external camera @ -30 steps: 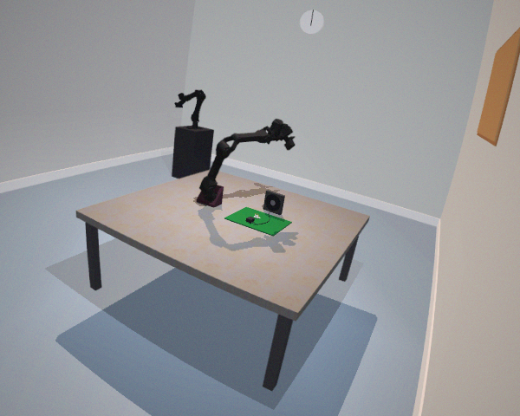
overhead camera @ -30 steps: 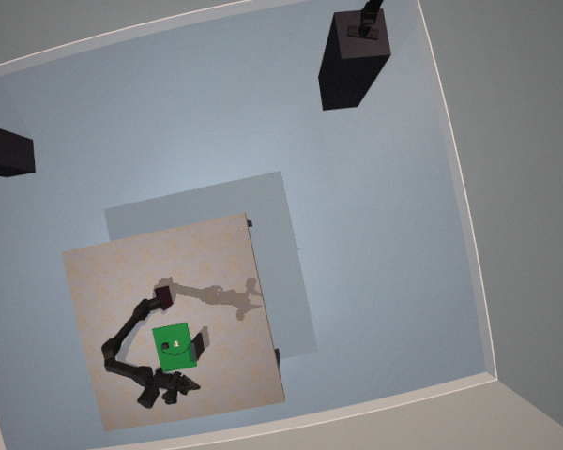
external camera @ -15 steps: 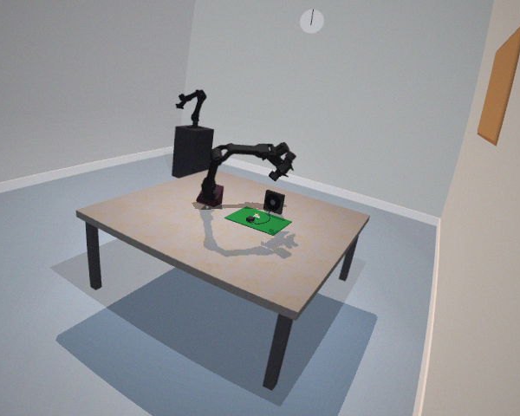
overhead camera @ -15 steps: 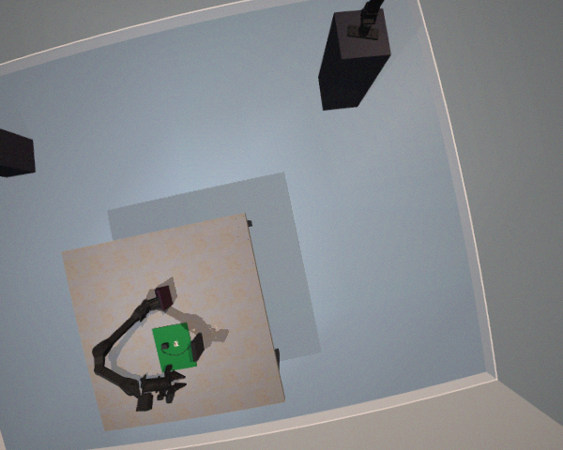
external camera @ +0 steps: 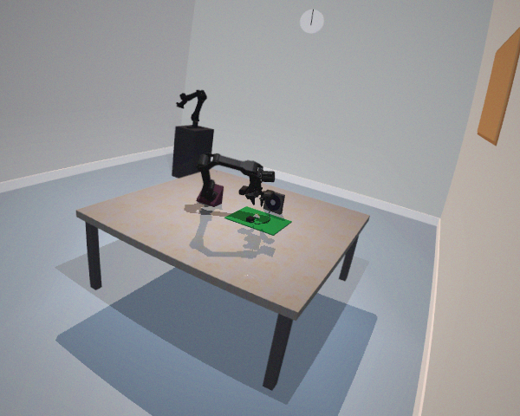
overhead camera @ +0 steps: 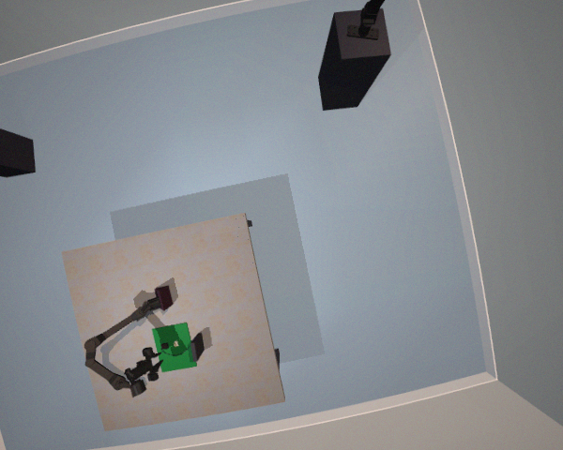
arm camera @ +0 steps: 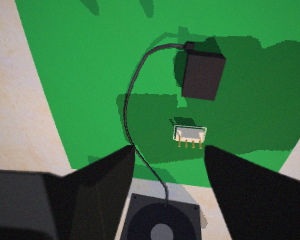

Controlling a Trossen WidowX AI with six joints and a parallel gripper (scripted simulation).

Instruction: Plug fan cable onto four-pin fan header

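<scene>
The dark fan plug is 2 cm behind my gripper tip, 2 cm to the right of it and 8 cm below it. From my gripper tip the other things lie so: white four-pin fan header 3 cm behind, 5 cm to the left, 9 cm below; then green board 3 cm to the left, 11 cm below; then black fan 2 cm behind, 21 cm to the left, 3 cm below.
</scene>
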